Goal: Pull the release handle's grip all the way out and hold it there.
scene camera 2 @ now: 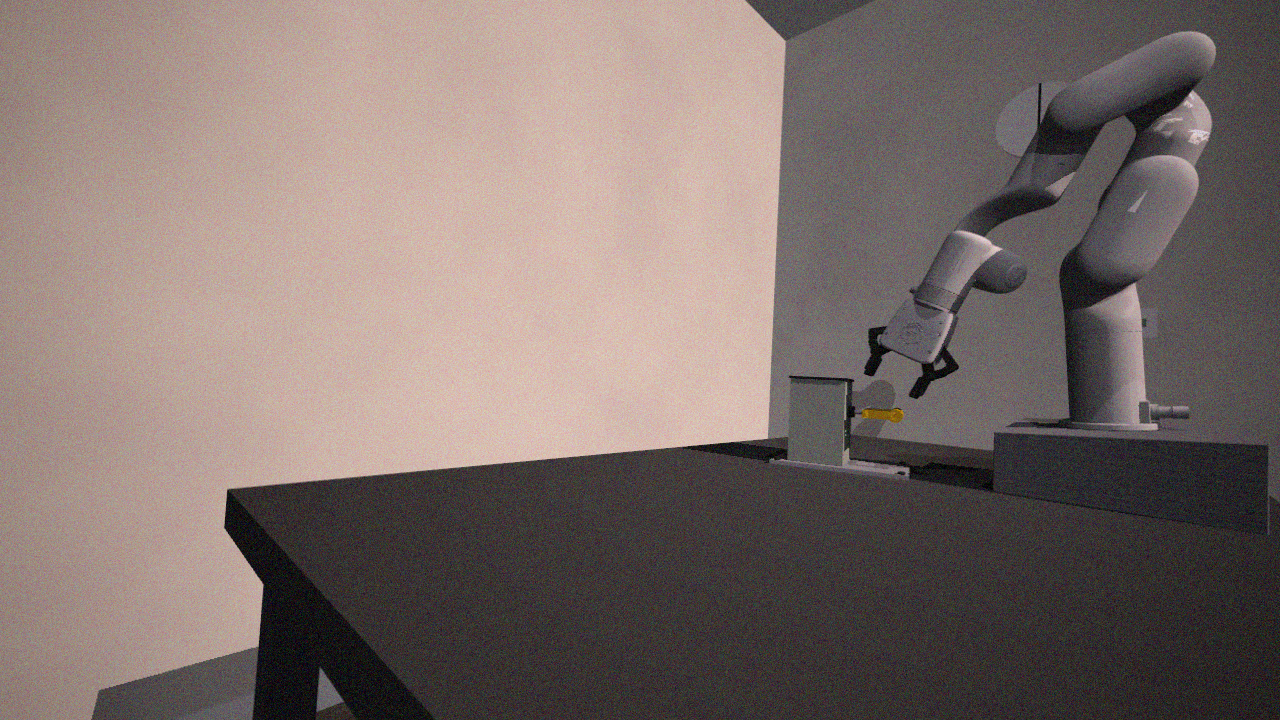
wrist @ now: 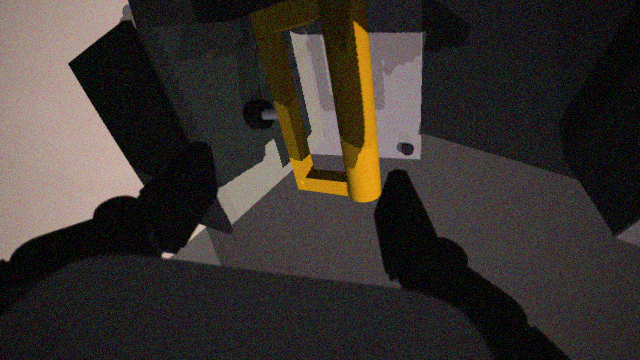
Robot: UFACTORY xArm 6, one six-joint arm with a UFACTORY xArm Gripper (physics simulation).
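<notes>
The release handle's yellow grip (scene camera 2: 883, 414) (wrist: 367, 165) is a long round bar joined to a rectangular frame. It sticks out from the front of an upright pale green-grey box (scene camera 2: 819, 422) with a dark top. A thin rod (wrist: 269, 114) links the frame to a round black socket in the box front. My gripper (scene camera 2: 893, 380) (wrist: 298, 180) is open and empty, with its fingers wide apart. It is tilted and hangs a little above the grip in the scene view. In the wrist view the grip shows between the two fingers, its near end closer to the right finger.
The box stands on a light base plate (scene camera 2: 881, 469) (wrist: 402, 115) with a dark hole at its corner. A dark table (scene camera 2: 626, 555) extends in front of it. The arm's grey pedestal (scene camera 2: 1127, 474) stands at the right. A pale wall (scene camera 2: 447, 223) rises at the left.
</notes>
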